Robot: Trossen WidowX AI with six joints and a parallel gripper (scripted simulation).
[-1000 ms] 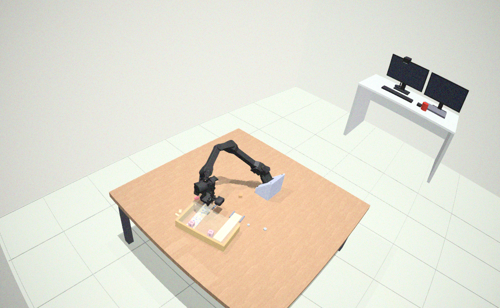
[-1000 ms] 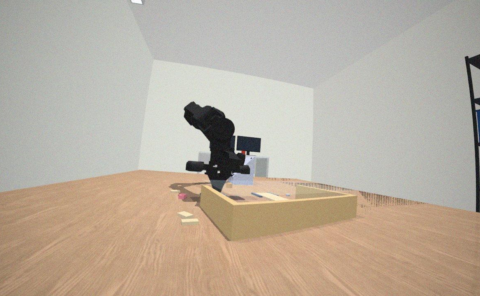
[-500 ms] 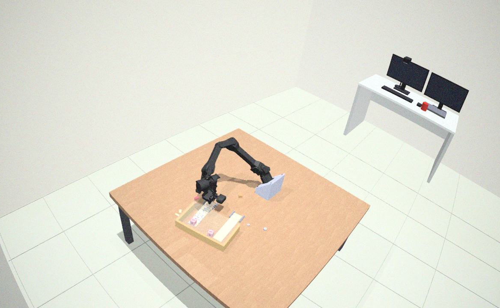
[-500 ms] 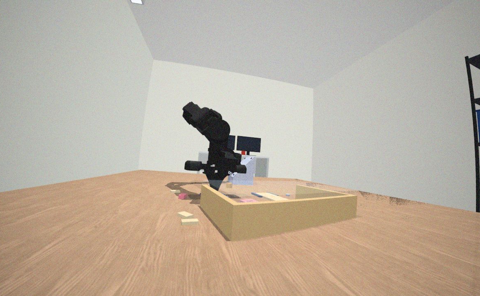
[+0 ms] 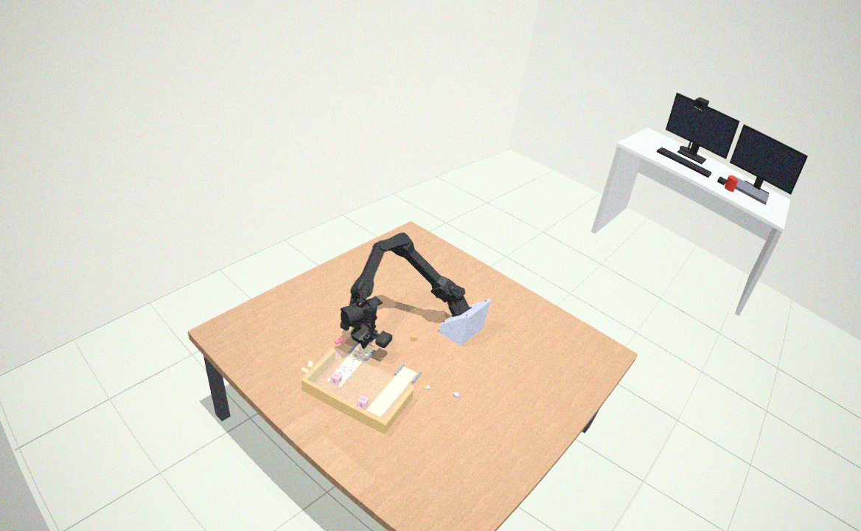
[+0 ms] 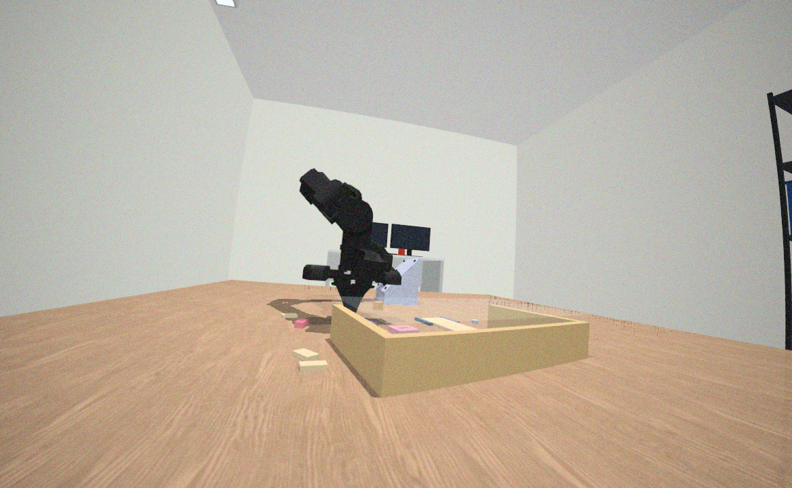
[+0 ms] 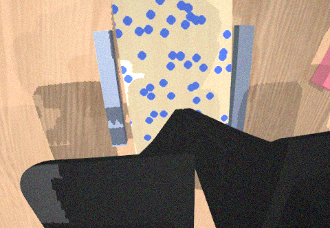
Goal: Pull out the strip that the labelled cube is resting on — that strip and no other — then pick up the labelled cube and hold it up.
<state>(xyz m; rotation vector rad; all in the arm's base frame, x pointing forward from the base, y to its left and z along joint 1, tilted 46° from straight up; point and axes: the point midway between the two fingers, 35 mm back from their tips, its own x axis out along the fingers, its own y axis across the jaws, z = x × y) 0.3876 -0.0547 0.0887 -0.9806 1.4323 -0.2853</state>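
My gripper tip is 9 cm short of the dotted strip and 4 cm to the right of it. The rest, counted from my gripper tip: cream block: 1 cm behind, 12 cm to the right; pink block: 6 cm ahead, 8 cm to the right; orange cube: 19 cm behind, 6 cm to the left.
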